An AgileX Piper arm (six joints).
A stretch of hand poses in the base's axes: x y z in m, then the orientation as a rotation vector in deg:
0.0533 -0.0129 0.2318 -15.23 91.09 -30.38
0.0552 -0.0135 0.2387 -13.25 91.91 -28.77
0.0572 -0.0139 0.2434 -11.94 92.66 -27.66
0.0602 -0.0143 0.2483 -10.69 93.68 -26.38
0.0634 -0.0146 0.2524 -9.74 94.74 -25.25
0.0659 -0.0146 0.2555 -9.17 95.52 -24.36
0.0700 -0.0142 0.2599 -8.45 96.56 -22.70
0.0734 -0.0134 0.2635 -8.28 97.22 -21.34
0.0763 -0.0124 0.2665 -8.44 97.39 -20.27
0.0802 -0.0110 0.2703 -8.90 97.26 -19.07
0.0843 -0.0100 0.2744 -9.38 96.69 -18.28
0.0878 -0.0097 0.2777 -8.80 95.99 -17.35
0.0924 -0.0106 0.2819 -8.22 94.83 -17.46
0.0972 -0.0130 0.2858 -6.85 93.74 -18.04
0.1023 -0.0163 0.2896 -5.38 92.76 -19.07
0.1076 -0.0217 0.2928 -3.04 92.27 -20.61
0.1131 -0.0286 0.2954 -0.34 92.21 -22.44
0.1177 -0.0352 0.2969 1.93 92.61 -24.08
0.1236 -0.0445 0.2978 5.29 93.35 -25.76
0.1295 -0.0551 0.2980 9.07 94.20 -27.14
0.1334 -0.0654 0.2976 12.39 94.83 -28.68
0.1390 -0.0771 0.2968 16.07 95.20 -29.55
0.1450 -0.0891 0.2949 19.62 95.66 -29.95
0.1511 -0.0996 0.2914 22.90 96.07 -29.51
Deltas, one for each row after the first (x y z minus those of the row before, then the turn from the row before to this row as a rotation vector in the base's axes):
0.0019 -0.0006 0.0069 2.33 0.23 -0.37
0.0020 -0.0004 0.0047 1.60 0.37 -0.27
0.0030 -0.0004 0.0049 1.70 0.65 -0.18
0.0032 -0.0003 0.0041 1.43 0.78 -0.10
0.0025 0.0000 0.0031 1.01 0.60 0.04
0.0041 0.0004 0.0044 1.63 0.81 0.36
0.0034 0.0008 0.0036 1.07 0.56 0.59
0.0029 0.0010 0.0030 0.64 0.16 0.70
0.0039 0.0014 0.0038 0.52 -0.08 1.02
0.0041 0.0010 0.0041 0.20 -0.49 0.85
0.0035 0.0003 0.0033 0.89 -0.79 0.27
0.0046 -0.0009 0.0042 0.17 -1.23 -0.29
0.0048 -0.0024 0.0039 0.34 -1.27 -1.09
0.0051 -0.0033 0.0038 0.11 -1.15 -1.45
0.0053 -0.0054 0.0032 0.36 -0.76 -2.39
0.0055 -0.0069 0.0026 0.45 -0.34 -2.85
0.0046 -0.0066 0.0015 0.38 0.20 -2.50
0.0059 -0.0093 0.0009 1.06 0.41 -3.25
0.0059 -0.0106 0.0002 1.51 0.47 -3.34
0.0039 -0.0103 -0.0004 1.09 0.42 -3.12
0.0056 -0.0117 -0.0008 1.65 0.04 -2.94
0.0060 -0.0120 -0.0019 1.89 0.09 -2.58
0.0061 -0.0105 -0.0035 2.24 -0.09 -1.91

